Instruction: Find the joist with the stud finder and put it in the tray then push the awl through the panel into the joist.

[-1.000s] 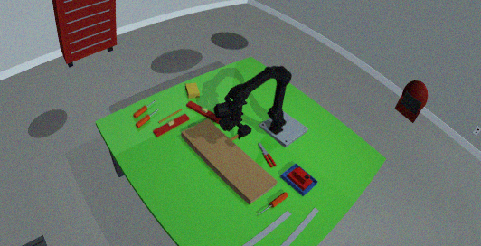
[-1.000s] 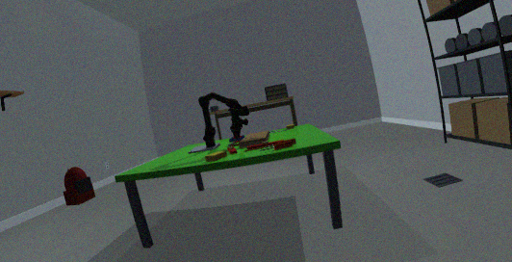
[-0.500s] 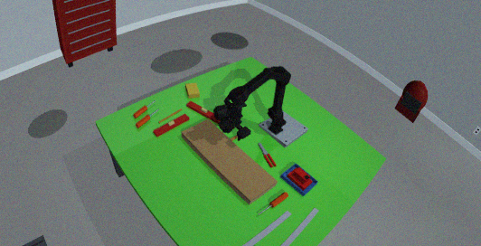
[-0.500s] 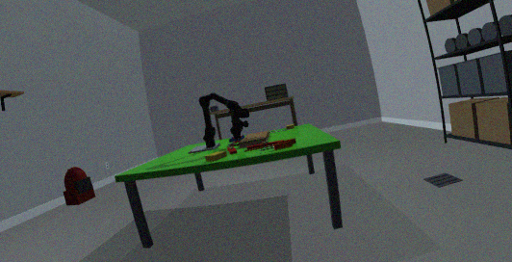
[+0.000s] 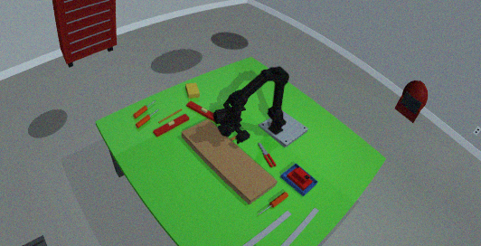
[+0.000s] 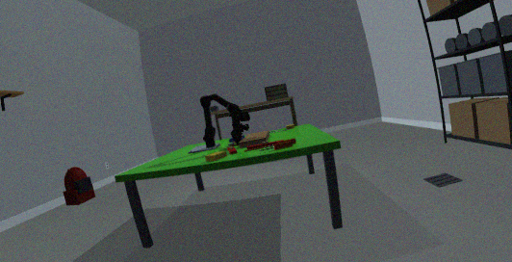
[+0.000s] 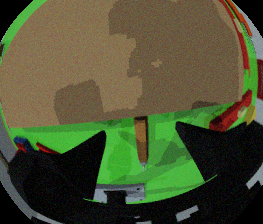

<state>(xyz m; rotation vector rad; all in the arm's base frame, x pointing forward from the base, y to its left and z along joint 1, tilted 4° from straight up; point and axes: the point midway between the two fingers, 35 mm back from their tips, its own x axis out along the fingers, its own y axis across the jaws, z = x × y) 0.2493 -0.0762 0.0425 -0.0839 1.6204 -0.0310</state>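
Right now the awl is 60 mm behind my gripper tip and 10 mm below it. Also, from my gripper tip: stud finder: 110 mm behind, 420 mm to the left, 30 mm above; then blue tray: 100 mm behind, 410 mm to the left.
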